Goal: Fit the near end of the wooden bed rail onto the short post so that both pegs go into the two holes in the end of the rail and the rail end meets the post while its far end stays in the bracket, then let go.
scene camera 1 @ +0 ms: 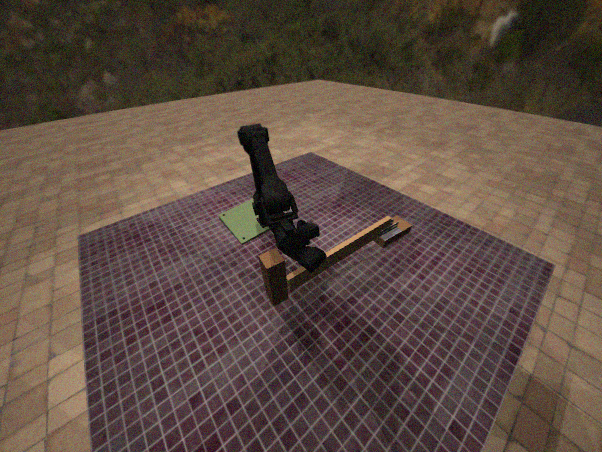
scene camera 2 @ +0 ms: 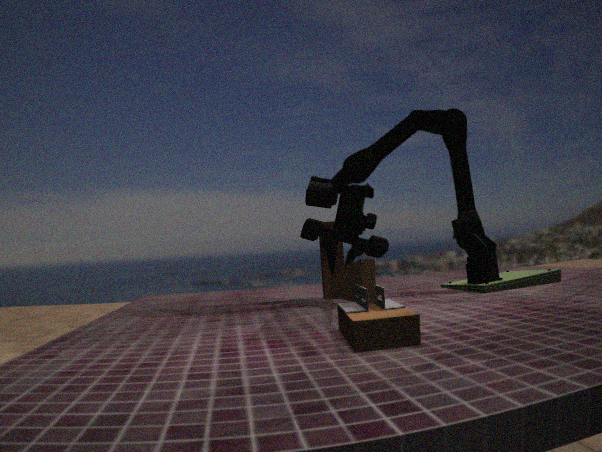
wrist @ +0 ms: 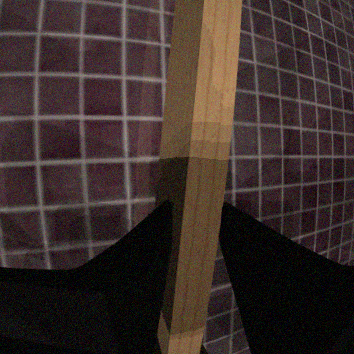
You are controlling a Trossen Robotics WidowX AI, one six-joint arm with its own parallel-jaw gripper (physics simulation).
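Pixels of known places: gripper, fingertip midpoint: (wrist: 194,209); arm's base, origin of the base link: (scene camera 2: 484,281).
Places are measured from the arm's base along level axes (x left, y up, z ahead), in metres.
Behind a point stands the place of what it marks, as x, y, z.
The wooden bed rail (scene camera 1: 357,242) {0.187, 0.053, 0.339} (scene camera 2: 368,274) {0.353, 0.064, 0.329} (wrist: 215,75) {0.057, 0.062, 0.330} runs from the short post (scene camera 1: 274,280) {-0.134, 0.105, 0.356} (scene camera 2: 330,250) to the metal bracket (scene camera 1: 392,233) {0.356, 0.022, 0.357} (scene camera 2: 361,297) {0.360, 0.034, 0.341}. Its far end sits between the bracket's upright plates. Its near end is beside the post's lower part in scene camera 1; whether it touches, or a small gap remains, cannot be told. The pegs and holes are hidden. My gripper (scene camera 1: 315,267) {-0.001, 0.045, 0.333} (scene camera 2: 341,267) {-0.001, 0.045, 0.333} (wrist: 194,209) {-0.001, 0.045, 0.333} is shut on the rail near the post end, with one finger on each side of it.
The bracket is mounted on a low wooden block (scene camera 1: 404,226) {0.430, 0.020, 0.355} (scene camera 2: 382,330) {0.461, 0.006, 0.335}. The arm's base stands on a green plate (scene camera 1: 240,225) {-0.103, -0.002, -0.033} (scene camera 2: 530,278) {0.060, 0.001, -0.087} behind the post. All stand on a purple tiled surface (scene camera 1: 200,350) {-0.364, -0.016, 0.363} (scene camera 2: 200,380) {0.539, -0.016, 0.527}, whose edge shows in both scene views.
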